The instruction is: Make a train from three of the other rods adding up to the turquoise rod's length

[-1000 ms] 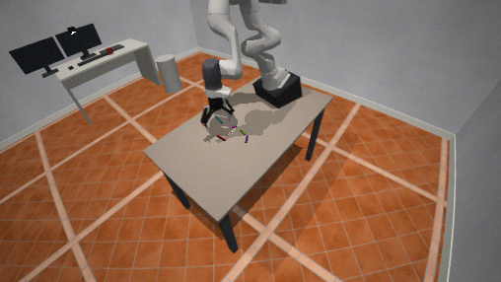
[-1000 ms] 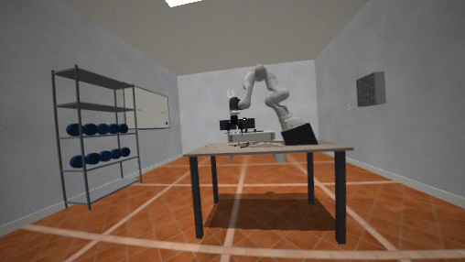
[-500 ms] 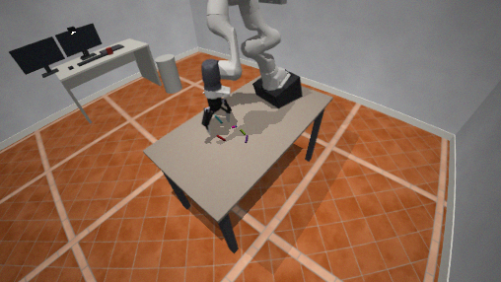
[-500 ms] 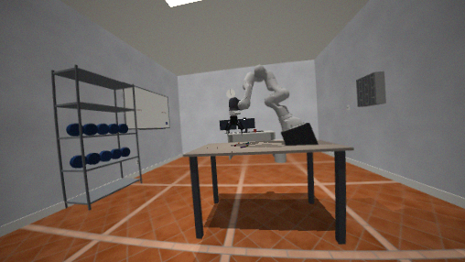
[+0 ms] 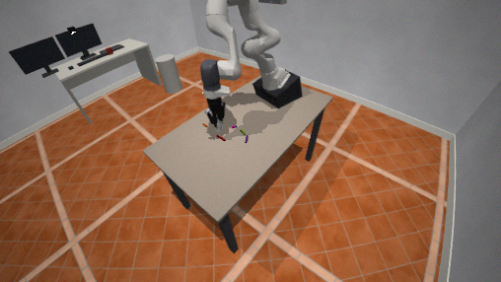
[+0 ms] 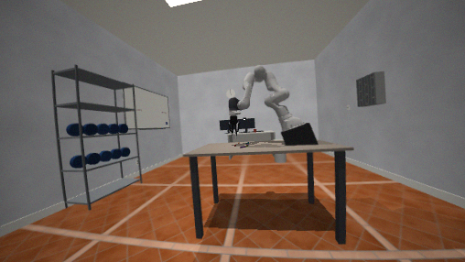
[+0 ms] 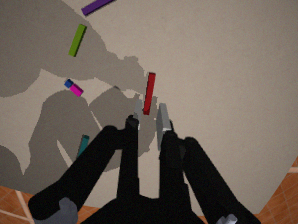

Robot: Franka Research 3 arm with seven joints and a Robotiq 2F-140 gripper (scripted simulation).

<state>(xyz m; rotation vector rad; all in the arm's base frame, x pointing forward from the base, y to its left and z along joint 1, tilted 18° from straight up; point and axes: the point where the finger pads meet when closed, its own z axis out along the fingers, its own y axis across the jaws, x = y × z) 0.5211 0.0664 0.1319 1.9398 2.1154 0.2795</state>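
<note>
Right now the red rod is 10 cm below my hand. Round my hand: small blue rod: 14 cm behind, 10 cm below, 1 cm to the right; magenta rod: 12 cm behind, 10 cm below, 2 cm to the right; lime rod: 13 cm behind, 10 cm below, 6 cm to the left.
</note>
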